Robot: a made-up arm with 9 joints.
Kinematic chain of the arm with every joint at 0, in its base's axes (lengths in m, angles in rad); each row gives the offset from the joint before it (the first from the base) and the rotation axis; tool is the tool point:
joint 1: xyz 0 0 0.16 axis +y
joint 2: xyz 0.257 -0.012 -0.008 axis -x
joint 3: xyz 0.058 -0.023 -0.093 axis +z
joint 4: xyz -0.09 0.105 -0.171 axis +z
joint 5: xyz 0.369 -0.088 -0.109 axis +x
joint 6: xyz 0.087 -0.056 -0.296 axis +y
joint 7: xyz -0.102 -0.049 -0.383 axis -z
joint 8: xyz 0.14 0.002 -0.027 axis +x
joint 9: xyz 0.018 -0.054 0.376 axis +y
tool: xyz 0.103 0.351 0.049
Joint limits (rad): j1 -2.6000..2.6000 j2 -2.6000..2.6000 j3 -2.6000..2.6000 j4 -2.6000..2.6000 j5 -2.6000..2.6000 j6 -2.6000..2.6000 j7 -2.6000..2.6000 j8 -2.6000..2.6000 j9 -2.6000..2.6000
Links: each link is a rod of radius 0.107 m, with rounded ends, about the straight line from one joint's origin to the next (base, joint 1, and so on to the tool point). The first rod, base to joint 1, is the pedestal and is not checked.
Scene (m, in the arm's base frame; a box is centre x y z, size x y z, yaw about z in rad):
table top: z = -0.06
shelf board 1: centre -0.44 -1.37 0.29 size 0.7 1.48 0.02 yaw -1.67
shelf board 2: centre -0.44 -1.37 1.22 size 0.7 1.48 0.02 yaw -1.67
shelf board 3: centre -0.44 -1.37 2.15 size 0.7 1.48 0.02 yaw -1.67
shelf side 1: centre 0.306 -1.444 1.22 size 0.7 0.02 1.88 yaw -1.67
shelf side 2: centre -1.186 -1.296 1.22 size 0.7 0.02 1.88 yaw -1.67
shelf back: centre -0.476 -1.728 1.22 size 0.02 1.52 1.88 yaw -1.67
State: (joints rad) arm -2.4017 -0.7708 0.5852 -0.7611 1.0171 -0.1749 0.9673 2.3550 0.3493
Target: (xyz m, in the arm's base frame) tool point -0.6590 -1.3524 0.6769
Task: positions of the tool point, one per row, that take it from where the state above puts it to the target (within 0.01 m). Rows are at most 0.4 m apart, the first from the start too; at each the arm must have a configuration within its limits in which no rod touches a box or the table.
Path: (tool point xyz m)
1: 0.2328 0.9747 1.1161
2: 0.1822 0.8433 1.1883
3: 0.0726 0.7322 1.1987
4: -0.0501 0.6547 1.1328
5: -0.1385 0.6068 0.9995
6: -0.1479 0.3018 1.1871
7: -0.1959 -0.0511 1.2371
8: -0.2945 -0.3721 1.1414
9: -0.4351 -0.5893 0.9343
10: -0.5906 -0.6652 0.6769
11: -0.6726 -0.8434 0.6355
12: -0.7055 -1.0306 0.6182
13: -0.6961 -1.2063 0.6314
14: -0.6591 -1.3524 0.6769

